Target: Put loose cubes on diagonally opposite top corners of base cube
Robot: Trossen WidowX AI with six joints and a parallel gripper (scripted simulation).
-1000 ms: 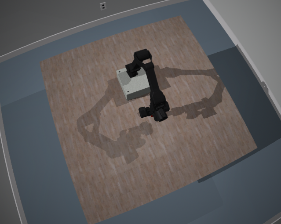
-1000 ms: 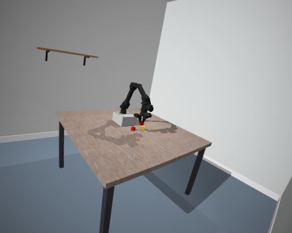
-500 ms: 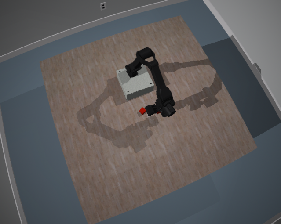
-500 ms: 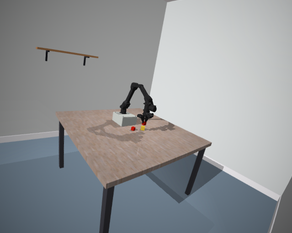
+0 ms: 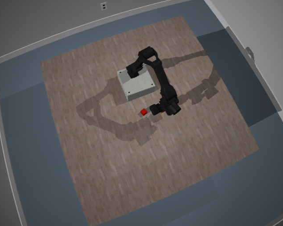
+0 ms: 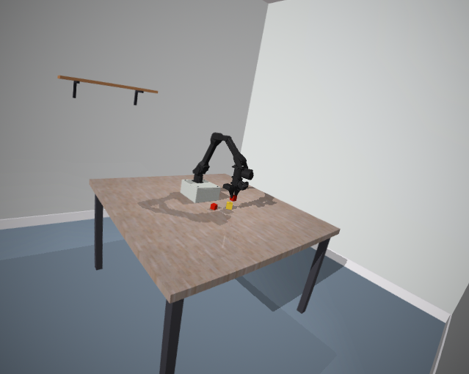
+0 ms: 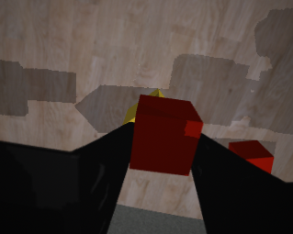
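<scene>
My gripper tip is 20 mm past the yellow cube and 70 mm above it.
</scene>
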